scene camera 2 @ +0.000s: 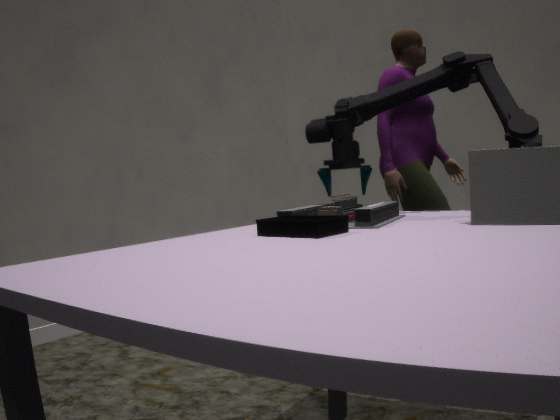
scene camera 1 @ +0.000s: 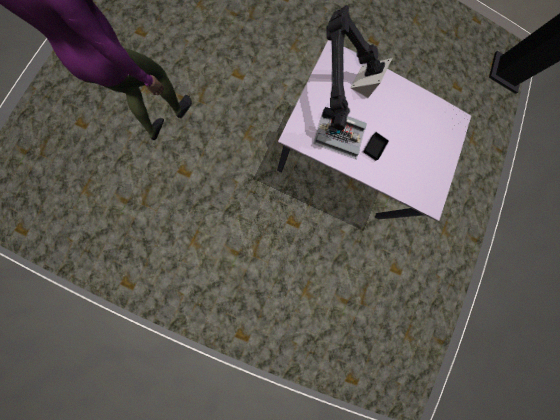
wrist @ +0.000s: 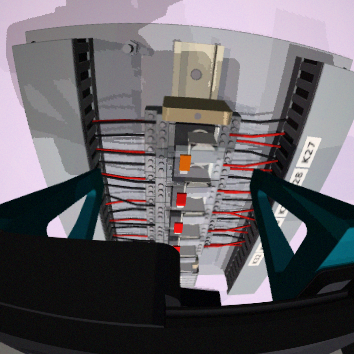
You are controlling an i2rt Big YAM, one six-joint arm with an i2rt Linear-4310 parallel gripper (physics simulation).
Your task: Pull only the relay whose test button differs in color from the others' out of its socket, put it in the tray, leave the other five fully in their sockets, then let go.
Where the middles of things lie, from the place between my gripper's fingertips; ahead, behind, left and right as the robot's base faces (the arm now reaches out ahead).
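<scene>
Going by their middles, the tan end bracket point(wrist: 174, 108) is the nearest to my hand of the things named here: it sits 40 mm below my hand, 30 mm to the right of it and 10 mm behind it. The grey panel point(wrist: 256, 69) is 60 mm below my hand, 70 mm to the left of it and 20 mm behind it.
</scene>
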